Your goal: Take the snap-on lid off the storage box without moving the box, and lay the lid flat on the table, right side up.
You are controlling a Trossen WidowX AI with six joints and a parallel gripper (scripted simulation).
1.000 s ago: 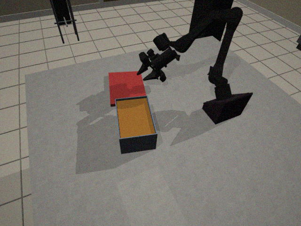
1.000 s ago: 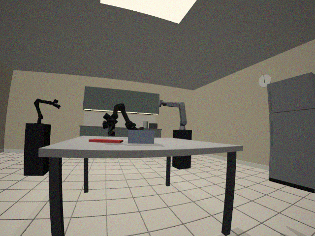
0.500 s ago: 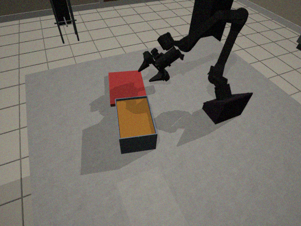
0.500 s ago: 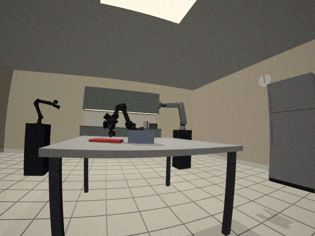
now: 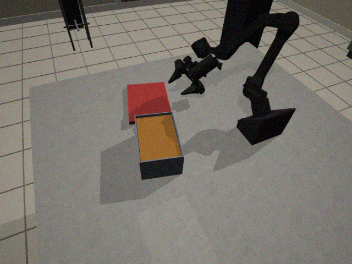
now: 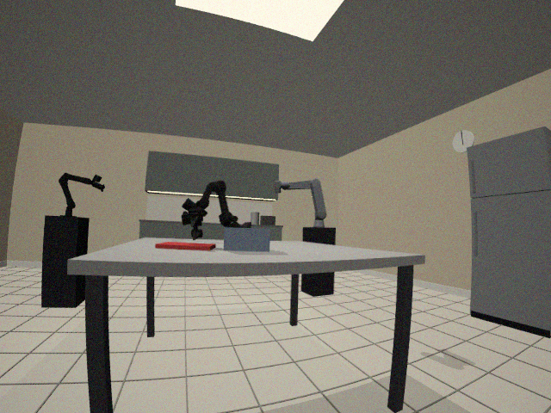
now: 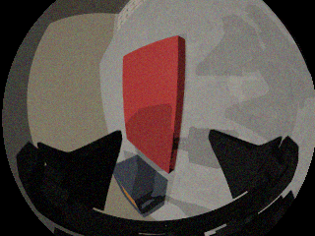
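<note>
The lid lies 12 cm ahead of my gripper tip, 3 cm to the right of it and 5 cm below it. Round my gripper tip: grey storage box (19 cm ahead, 24 cm to the left, 1 cm below).
</note>
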